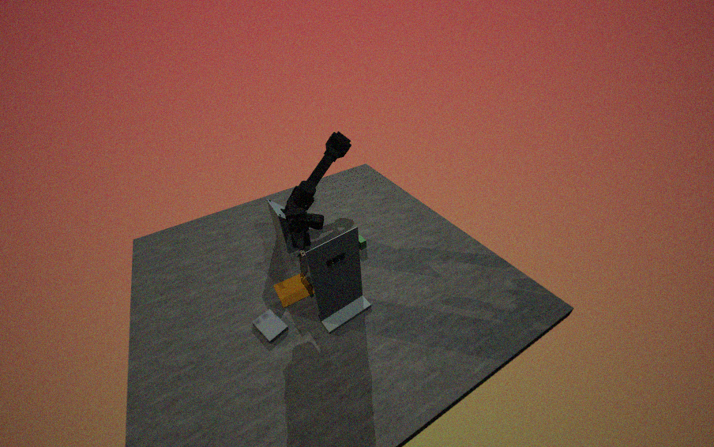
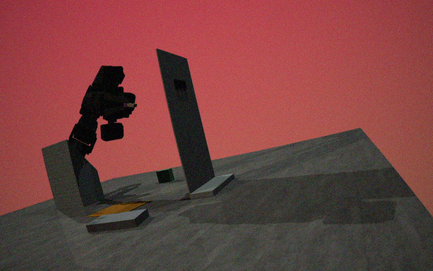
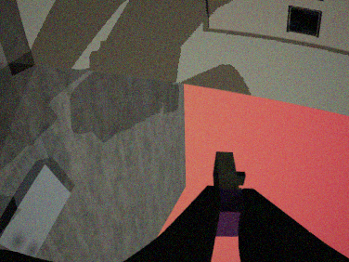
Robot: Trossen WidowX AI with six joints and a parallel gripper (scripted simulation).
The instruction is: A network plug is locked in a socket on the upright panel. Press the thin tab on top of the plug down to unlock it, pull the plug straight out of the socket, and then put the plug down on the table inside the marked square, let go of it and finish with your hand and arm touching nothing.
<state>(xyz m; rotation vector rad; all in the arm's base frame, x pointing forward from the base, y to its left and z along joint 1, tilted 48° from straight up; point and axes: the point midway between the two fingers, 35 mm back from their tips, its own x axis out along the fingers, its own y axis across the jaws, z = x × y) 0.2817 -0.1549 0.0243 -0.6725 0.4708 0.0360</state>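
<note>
Now: the orange marked square 8 cm behind my gripper tip, 4 cm to the right of it and 23 cm below it. The rest, counted from my gripper tip: upright grey panel: 12 cm ahead, 5 cm to the left, 8 cm below; network plug: 1 cm ahead; flat grey slab: 1 cm ahead, 17 cm to the right, 22 cm below.
</note>
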